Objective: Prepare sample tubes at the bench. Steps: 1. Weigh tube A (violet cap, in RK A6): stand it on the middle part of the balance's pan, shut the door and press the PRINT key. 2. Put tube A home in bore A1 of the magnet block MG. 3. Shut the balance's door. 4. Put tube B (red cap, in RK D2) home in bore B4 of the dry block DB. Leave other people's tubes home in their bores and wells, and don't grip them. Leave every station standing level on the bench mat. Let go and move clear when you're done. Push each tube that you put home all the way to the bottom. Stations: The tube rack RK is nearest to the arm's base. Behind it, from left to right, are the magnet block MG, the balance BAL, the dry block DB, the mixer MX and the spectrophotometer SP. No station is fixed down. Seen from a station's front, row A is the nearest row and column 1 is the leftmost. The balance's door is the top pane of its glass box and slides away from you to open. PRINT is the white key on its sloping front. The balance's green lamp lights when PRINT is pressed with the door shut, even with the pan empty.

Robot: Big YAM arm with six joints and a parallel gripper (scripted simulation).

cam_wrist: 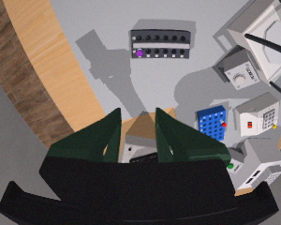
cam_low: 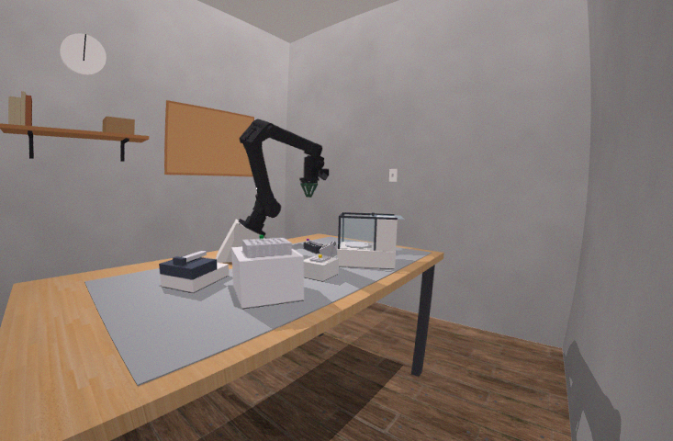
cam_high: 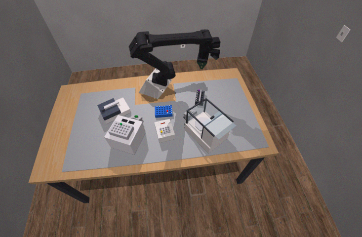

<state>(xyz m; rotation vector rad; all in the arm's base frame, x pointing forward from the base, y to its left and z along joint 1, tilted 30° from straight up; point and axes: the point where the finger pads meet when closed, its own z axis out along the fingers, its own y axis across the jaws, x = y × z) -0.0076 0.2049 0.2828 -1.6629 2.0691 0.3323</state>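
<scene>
My gripper is now 410 mm short of the balance door, 70 mm to the right of it and 70 mm above it. Round my hand: dry block 370 mm ahead, 250 mm to the right, 250 mm below; tube rack 190 mm ahead, 270 mm to the right, 260 mm below; magnet block 50 mm ahead, 10 mm to the left, 260 mm below.
</scene>
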